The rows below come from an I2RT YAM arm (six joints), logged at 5 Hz.
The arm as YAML. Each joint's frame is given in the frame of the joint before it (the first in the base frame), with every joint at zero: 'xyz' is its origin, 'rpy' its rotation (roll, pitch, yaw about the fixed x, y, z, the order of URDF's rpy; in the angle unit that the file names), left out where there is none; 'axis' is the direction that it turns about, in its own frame. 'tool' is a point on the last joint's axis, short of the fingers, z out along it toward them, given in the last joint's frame.
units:
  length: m
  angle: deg
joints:
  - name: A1
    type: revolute
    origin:
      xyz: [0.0, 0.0, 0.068]
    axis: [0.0, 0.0, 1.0]
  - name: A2
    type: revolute
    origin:
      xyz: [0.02, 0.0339, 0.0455]
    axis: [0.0, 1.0, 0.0]
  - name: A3
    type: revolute
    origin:
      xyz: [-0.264, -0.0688, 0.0]
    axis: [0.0, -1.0, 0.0]
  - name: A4
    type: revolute
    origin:
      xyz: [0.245, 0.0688, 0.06]
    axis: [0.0, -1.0, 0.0]
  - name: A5
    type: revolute
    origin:
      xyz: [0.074, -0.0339, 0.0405]
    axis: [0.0, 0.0, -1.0]
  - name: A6
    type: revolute
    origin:
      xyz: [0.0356, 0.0, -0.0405]
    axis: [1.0, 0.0, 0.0]
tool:
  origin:
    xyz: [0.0, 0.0, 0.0]
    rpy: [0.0, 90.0, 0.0]
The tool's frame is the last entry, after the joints.
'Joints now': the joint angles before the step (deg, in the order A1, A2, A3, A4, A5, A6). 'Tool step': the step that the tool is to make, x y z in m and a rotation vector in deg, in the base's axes. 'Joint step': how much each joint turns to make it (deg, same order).
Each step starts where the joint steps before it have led.
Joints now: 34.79, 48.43, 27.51, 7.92, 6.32, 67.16
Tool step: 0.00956, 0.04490, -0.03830, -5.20, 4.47, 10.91
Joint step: 7.13, 14.53, -0.52, 8.51, -3.27, -2.32
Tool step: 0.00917, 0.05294, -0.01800, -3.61, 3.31, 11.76
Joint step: 6.15, 14.62, 6.49, 3.25, -5.12, -2.29
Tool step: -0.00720, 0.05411, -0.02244, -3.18, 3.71, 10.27
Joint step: 7.12, 12.23, 6.69, 0.72, -3.24, -0.59
